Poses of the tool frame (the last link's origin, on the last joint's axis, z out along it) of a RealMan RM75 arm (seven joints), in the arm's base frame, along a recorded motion.
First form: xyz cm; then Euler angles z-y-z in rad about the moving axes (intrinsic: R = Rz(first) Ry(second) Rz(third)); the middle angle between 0 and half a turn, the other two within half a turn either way.
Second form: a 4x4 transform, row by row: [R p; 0 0 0 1], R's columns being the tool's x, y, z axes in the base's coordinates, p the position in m. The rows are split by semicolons. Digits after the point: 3 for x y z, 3 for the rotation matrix.
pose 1, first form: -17.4 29.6 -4.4 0.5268 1.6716 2.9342
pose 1, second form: -0.018 0.510 0.860 -0.174; 0.228 -0.835 0.500 0.296; 0.974 0.205 -0.101 -0.044; 0 0 0 1
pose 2, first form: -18.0 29.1 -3.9 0.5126 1.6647 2.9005
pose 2, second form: -0.038 0.496 0.868 -0.180; 0.253 -0.835 0.488 0.291; 0.967 0.238 -0.094 -0.039; 0 0 0 1
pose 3, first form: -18.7 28.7 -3.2 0.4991 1.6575 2.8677
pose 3, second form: -0.056 0.481 0.875 -0.187; 0.277 -0.834 0.477 0.287; 0.959 0.269 -0.087 -0.032; 0 0 0 1
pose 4, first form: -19.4 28.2 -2.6 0.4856 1.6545 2.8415
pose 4, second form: -0.067 0.468 0.881 -0.194; 0.299 -0.833 0.465 0.282; 0.952 0.295 -0.084 -0.026; 0 0 0 1
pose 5, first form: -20.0 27.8 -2.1 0.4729 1.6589 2.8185
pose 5, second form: -0.070 0.457 0.887 -0.200; 0.321 -0.831 0.454 0.278; 0.945 0.316 -0.088 -0.021; 0 0 0 1
